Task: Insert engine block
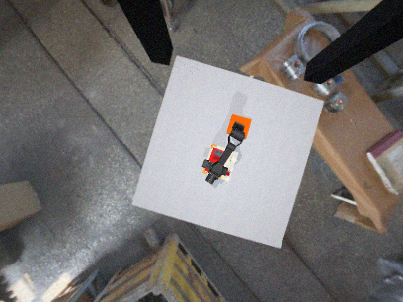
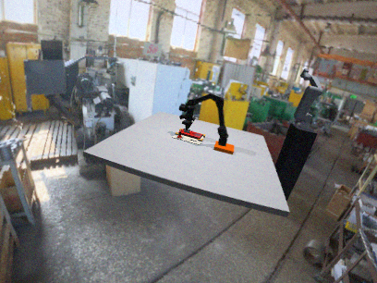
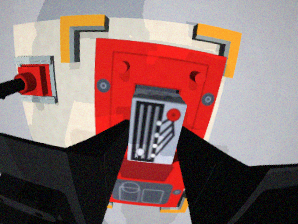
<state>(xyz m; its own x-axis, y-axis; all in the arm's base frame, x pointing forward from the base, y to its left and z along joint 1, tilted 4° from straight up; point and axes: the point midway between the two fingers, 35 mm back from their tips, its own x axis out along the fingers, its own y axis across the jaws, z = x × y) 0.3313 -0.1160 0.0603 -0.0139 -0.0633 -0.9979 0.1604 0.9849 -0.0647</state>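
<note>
Right now the engine block is 1 cm below my gripper tip.
</note>
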